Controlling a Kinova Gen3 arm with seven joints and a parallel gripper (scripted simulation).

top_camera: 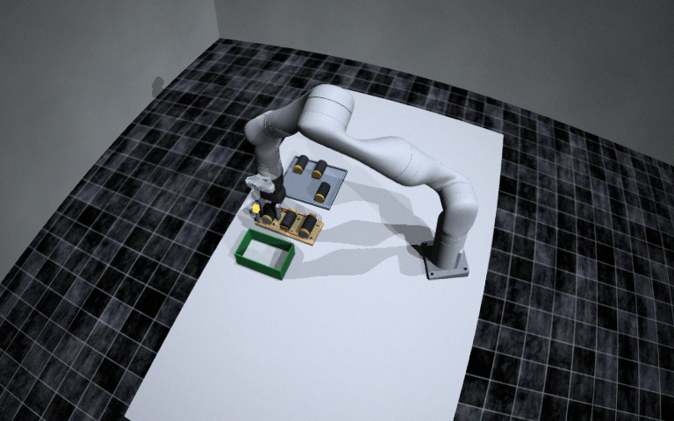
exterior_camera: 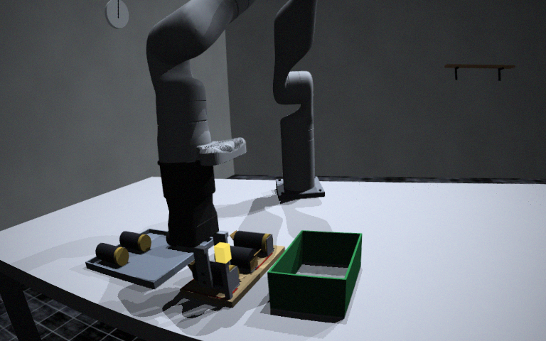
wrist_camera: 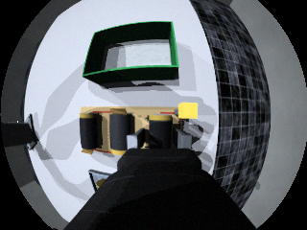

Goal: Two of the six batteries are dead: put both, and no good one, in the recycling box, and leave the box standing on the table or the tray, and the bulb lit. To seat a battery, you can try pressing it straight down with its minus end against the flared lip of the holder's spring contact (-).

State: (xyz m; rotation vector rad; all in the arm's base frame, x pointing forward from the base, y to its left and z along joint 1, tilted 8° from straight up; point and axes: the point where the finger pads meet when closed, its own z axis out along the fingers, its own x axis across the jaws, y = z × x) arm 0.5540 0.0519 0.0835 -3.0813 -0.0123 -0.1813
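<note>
Right now my hand is 19 cm to the left of the grey tray, 6 cm past it and 3 cm above it. The rest, counted from my hand: green recycling box 15 cm to the left, 5 cm behind, 2 cm below.
</note>
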